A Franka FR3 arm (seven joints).
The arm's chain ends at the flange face. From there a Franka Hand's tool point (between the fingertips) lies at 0.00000 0.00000 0.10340 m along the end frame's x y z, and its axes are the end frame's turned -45 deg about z.
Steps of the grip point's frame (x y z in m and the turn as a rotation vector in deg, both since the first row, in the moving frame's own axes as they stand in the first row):
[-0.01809, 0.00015, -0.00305, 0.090, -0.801, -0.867]
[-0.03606, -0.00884, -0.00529, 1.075, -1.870, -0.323]
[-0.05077, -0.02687, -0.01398, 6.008, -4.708, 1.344]
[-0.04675, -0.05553, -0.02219, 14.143, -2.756, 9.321]
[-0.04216, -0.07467, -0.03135, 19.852, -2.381, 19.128]
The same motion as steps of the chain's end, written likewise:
[-0.01156, 0.01198, -0.00304, -0.503, -0.630, -0.867]
[-0.02799, 0.01822, -0.00522, -0.562, -2.082, -0.323]
[-0.04129, 0.01871, -0.01306, 0.919, -7.577, 1.344]
[-0.05225, 0.00985, -0.01894, 8.052, -11.949, 9.321]
[-0.05898, 0.00309, -0.02518, 12.354, -15.721, 19.128]

